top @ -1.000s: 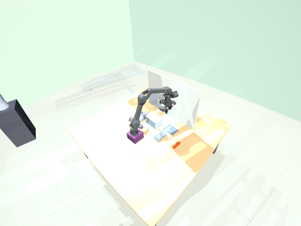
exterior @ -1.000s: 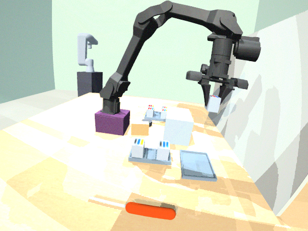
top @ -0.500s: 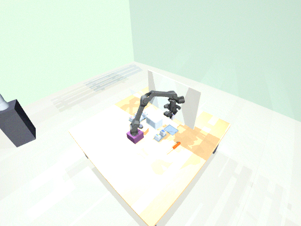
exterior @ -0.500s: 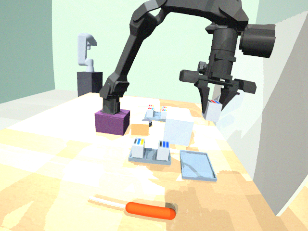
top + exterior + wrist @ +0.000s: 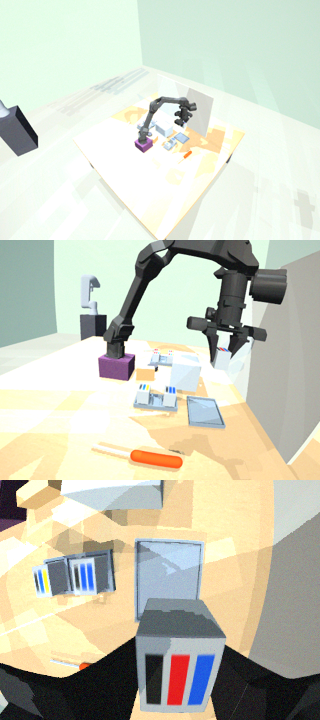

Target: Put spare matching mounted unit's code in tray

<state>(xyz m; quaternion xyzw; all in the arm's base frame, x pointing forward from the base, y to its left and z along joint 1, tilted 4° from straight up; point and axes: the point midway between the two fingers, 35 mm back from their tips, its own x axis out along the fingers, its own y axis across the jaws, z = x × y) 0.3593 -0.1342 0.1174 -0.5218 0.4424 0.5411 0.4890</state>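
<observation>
Now: the pale blue tray 16 cm below my gripper tip. From my gripper tip the other things lie so: rack 15 cm below, 15 cm behind; then mounted unit 19 cm to the left, 11 cm below, 9 cm behind; then spare block 2 cm above.
</observation>
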